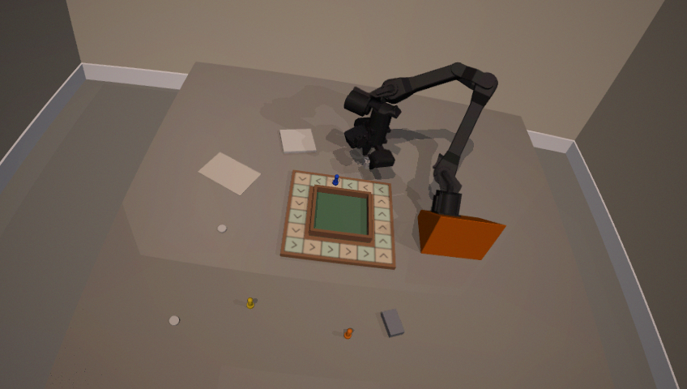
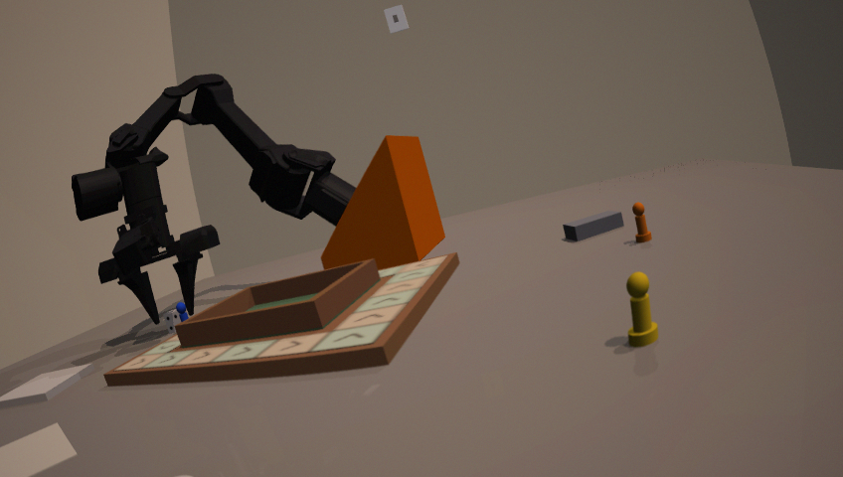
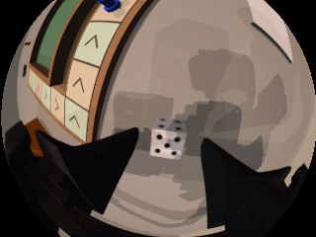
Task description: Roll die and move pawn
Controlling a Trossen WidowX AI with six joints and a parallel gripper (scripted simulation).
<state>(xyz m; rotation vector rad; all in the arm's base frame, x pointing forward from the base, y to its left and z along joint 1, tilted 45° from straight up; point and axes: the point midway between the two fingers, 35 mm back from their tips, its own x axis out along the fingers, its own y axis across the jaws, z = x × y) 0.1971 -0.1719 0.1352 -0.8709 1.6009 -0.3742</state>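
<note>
Right now my gripper tip is 10 cm to the right of the blue pawn, 9 cm short of it and 1 cm below it. The rest, counted from my gripper tip: green tray floor 22 cm to the left, 7 cm ahead, 1 cm below; then white die right at my gripper tip; then grey block 51 cm to the left, 6 cm behind, 1 cm below.
</note>
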